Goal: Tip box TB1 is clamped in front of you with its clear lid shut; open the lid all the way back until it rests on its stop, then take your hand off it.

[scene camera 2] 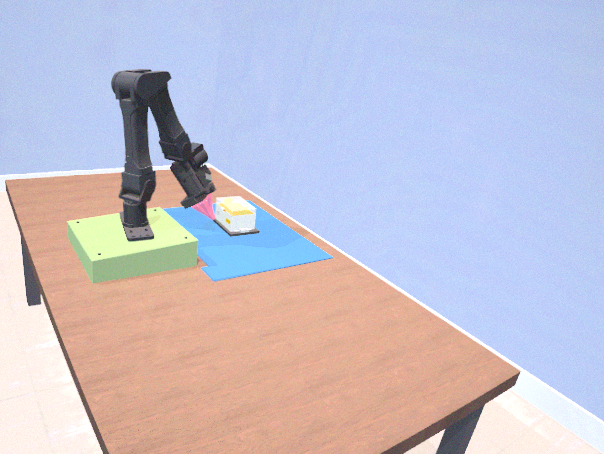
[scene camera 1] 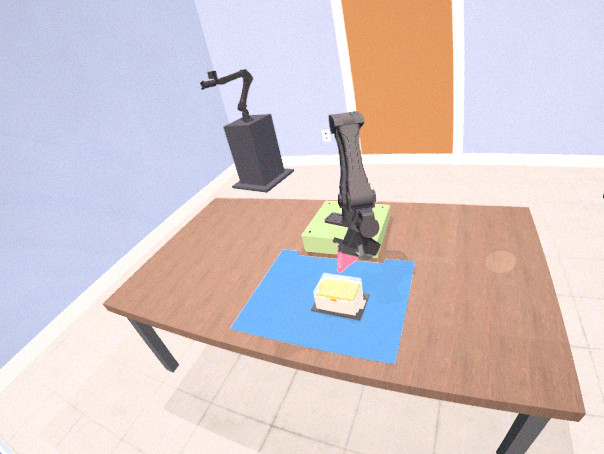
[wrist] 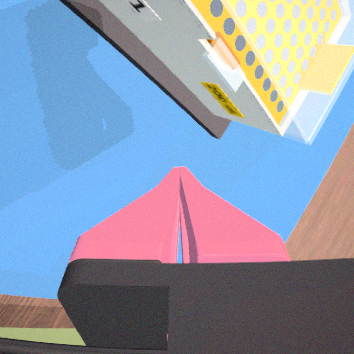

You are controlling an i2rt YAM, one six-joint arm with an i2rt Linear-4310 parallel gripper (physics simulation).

Labels:
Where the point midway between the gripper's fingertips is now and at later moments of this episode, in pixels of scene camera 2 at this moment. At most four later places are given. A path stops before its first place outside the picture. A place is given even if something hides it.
My gripper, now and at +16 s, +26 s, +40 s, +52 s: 213,219; 220,217; 221,218; 213,215; 227,226

